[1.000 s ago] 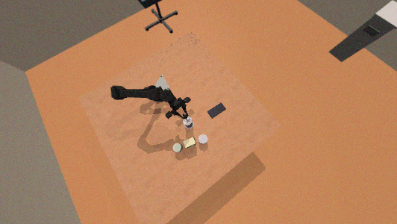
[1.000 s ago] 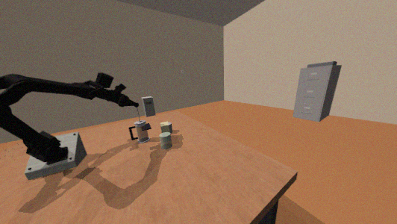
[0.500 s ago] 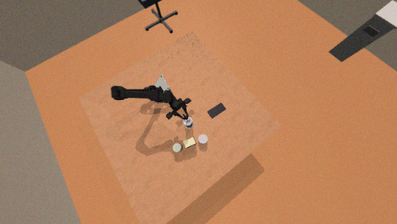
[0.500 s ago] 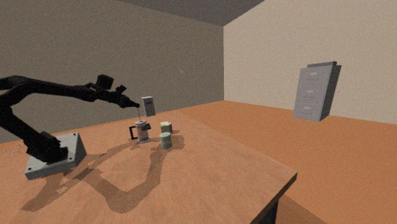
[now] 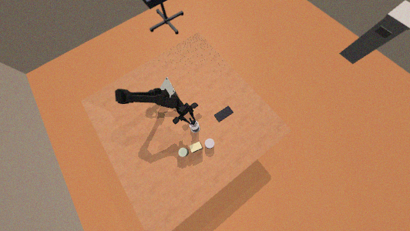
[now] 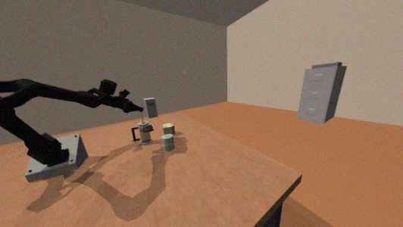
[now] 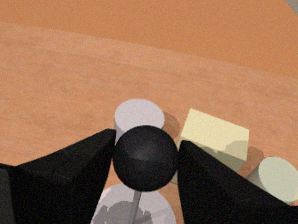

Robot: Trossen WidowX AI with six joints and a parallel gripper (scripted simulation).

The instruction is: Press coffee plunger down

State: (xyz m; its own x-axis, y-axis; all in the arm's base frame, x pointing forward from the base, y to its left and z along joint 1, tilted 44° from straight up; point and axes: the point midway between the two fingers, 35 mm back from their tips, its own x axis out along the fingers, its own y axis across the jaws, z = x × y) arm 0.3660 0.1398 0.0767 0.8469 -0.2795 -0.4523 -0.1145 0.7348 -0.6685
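The coffee press lies 30 mm behind my gripper tip and 120 mm below it. The rest, counted from my gripper tip: yellow block: 120 mm ahead, 80 mm to the right, 170 mm below.
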